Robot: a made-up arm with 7 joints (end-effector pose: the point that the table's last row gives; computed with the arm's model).
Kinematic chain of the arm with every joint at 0, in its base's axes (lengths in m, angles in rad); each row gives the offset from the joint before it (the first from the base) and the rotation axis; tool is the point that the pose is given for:
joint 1: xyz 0 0 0.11 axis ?
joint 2: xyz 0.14 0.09 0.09 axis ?
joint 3: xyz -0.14 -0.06 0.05 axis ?
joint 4: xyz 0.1 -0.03 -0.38 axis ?
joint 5: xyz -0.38 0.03 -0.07 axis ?
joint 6: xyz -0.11 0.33 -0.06 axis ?
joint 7: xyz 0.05 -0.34 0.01 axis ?
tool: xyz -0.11 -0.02 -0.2
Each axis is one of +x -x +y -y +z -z.
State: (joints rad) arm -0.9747 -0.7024 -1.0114 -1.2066 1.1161 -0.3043 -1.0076
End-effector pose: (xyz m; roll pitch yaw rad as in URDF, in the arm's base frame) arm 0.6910 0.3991 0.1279 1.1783 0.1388 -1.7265
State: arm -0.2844 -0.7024 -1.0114 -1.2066 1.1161 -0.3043 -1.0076
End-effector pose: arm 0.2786 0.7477 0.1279 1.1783 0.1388 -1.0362
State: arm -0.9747 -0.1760 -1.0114 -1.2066 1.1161 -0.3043 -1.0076
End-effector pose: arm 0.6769 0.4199 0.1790 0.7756 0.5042 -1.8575
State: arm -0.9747 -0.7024 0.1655 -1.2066 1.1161 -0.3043 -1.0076
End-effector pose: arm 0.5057 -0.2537 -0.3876 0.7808 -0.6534 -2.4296
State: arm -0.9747 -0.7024 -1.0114 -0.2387 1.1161 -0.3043 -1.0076
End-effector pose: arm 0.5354 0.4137 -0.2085 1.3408 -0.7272 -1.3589
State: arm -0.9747 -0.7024 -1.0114 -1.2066 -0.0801 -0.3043 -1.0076
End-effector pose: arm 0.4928 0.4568 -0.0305 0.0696 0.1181 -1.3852
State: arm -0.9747 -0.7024 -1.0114 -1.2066 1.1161 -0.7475 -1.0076
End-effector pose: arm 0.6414 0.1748 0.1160 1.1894 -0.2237 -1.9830
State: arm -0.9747 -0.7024 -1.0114 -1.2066 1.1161 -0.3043 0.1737
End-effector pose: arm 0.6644 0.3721 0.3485 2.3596 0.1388 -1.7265
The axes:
joint 1: +z
joint 2: +y
joint 3: -x
joint 4: +z
joint 5: +x
joint 6: -z
joint 7: +x

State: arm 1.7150 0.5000 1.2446 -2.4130 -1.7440 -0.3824 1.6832
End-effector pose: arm 0.4179 0.2403 -0.3500 0.4795 -0.8077 -0.5511
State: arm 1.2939 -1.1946 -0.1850 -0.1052 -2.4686 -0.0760 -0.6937
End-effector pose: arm -0.0999 0.0997 -0.3597 -2.6663 -1.0936 0.9560
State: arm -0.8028 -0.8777 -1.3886 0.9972 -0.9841 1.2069 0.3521
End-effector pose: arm 0.8278 0.1667 -0.6468 2.1593 -0.6241 -2.0229
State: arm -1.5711 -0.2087 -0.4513 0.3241 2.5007 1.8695 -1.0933
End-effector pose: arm -0.5470 0.6477 -0.2314 1.7873 0.3486 0.5138
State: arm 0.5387 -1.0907 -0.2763 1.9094 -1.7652 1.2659 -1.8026
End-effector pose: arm 1.2767 -0.0925 0.0603 1.5945 -0.2026 -2.5602
